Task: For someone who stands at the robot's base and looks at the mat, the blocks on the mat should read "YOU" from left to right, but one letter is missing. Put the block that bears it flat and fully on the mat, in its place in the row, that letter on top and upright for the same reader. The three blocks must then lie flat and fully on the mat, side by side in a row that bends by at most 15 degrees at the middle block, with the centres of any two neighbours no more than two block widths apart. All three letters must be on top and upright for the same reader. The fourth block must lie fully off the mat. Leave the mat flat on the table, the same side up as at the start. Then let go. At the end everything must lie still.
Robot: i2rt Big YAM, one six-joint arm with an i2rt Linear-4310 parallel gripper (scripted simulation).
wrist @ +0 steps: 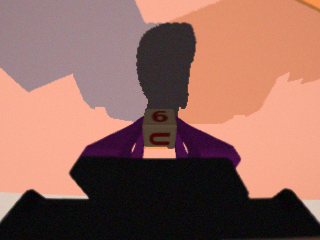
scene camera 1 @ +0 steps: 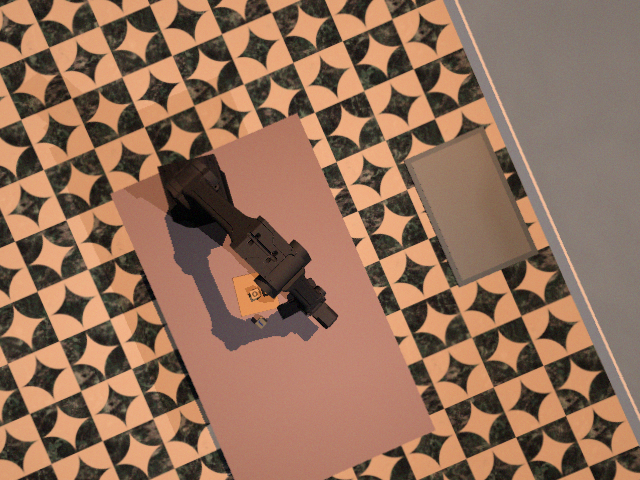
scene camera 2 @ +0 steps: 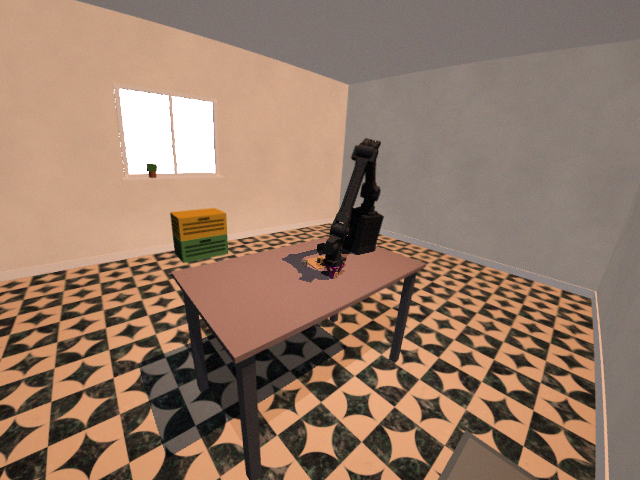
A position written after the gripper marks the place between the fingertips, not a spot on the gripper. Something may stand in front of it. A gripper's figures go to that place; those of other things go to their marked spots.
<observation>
The gripper [wrist: 159,120]: 13 cm from the lens. A block [wrist: 159,126]: 10 cm from the lens.
</observation>
